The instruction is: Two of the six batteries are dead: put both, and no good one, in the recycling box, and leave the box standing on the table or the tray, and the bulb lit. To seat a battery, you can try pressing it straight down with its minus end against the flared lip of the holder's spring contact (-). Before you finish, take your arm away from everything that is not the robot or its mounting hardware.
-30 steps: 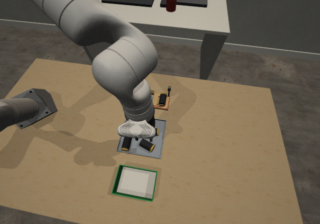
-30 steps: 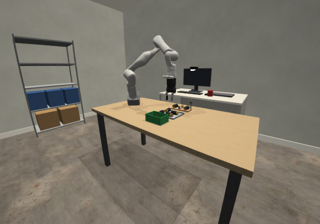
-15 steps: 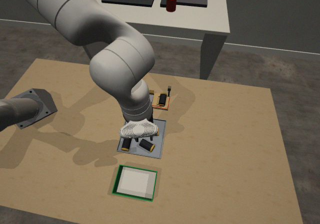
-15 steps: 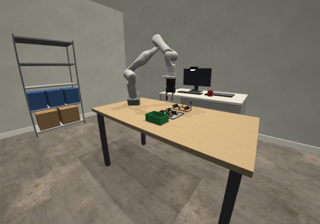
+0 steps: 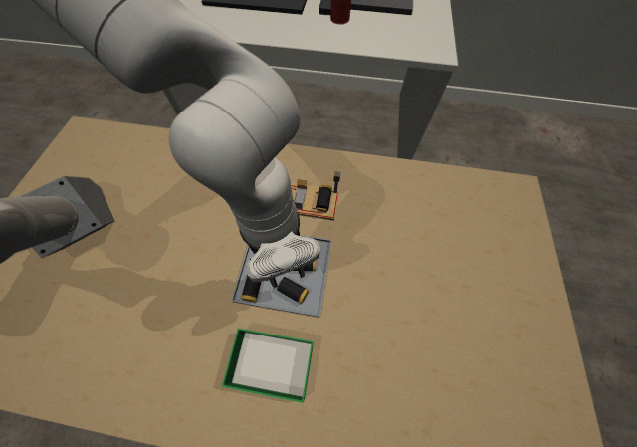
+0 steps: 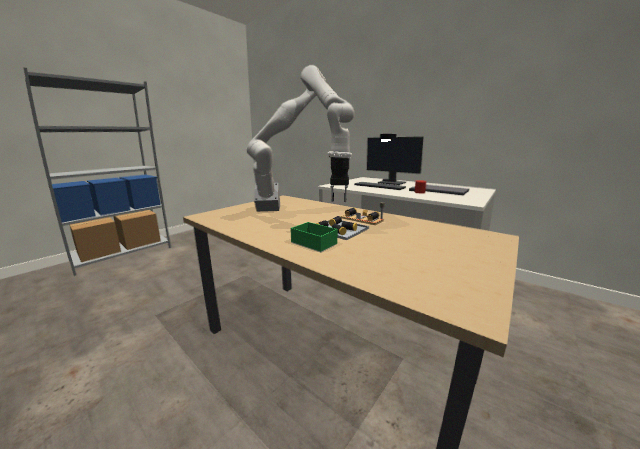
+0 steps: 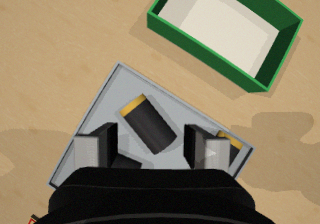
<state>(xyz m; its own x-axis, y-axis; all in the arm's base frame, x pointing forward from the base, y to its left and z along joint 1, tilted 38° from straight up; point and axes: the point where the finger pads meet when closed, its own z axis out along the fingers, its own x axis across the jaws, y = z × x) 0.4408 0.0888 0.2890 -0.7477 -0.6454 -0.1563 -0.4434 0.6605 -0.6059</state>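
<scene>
My gripper is now 15 cm above the grey tray, 5 cm to the right of it and 3 cm past it. From my hand the other things lie so: green recycling box (15 cm to the right, 14 cm below, 1 cm behind).
</scene>
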